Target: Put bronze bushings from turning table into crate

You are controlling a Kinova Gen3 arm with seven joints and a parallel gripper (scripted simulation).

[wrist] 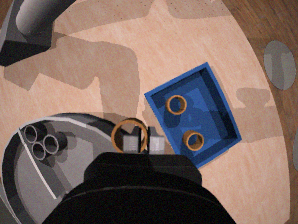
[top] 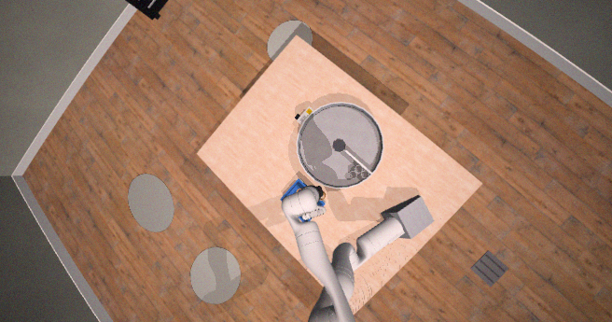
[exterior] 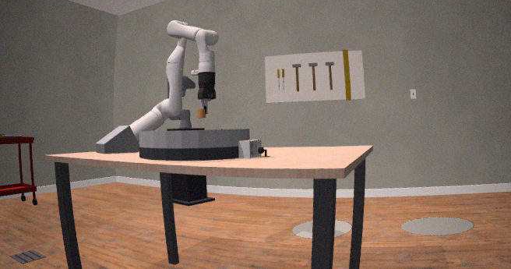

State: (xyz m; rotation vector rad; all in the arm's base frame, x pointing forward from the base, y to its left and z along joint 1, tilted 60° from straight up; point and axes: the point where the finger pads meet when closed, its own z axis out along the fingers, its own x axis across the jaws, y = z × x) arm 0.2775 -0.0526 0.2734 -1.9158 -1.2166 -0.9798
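My hand is 20 mm short of the blue crate, 110 mm to the right of it and 160 mm above it. From my hand the other things lie so: grey turning table 140 mm ahead, 210 mm to the right, 130 mm below.
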